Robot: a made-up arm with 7 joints.
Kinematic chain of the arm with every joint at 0, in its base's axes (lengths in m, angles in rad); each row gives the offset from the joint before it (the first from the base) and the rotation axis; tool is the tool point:
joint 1: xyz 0 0 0.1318 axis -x
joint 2: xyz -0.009 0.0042 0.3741 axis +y
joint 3: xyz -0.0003 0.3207 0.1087 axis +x
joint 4: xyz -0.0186 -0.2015 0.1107 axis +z
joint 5: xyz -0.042 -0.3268 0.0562 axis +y
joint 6: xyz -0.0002 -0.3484 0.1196 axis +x
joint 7: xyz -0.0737 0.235 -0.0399 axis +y
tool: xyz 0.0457 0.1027 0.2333
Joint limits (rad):
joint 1: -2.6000..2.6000
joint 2: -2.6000..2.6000
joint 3: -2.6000..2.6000
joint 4: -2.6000..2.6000
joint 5: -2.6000..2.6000
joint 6: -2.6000..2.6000
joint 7: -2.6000..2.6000
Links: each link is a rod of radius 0.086 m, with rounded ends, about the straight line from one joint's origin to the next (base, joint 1, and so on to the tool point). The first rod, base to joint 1, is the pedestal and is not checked.
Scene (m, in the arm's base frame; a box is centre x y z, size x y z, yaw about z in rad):
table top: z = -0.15
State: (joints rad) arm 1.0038 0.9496 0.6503 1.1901 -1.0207 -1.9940 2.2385
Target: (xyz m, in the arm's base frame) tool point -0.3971 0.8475 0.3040
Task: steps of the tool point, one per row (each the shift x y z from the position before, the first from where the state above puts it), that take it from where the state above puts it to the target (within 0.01 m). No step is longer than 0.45 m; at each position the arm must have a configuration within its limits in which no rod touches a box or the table.
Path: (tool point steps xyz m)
1: -0.2318 -0.1201 0.0108
2: -0.2308 -0.0749 0.0006
3: -0.2059 -0.0486 0.0150
4: -0.1624 -0.0489 0.0381
5: -0.1044 -0.0728 0.0530
6: -0.0353 -0.1076 0.0472
7: 0.0388 -0.1353 0.0168
8: -0.2706 0.2433 -0.0773
9: -0.2000 0.3335 -0.0249
10: -0.0846 0.3915 0.0181
11: 0.0603 0.3983 0.0463
12: 0.2068 0.3382 0.0558
13: 0.3149 0.2128 0.0469

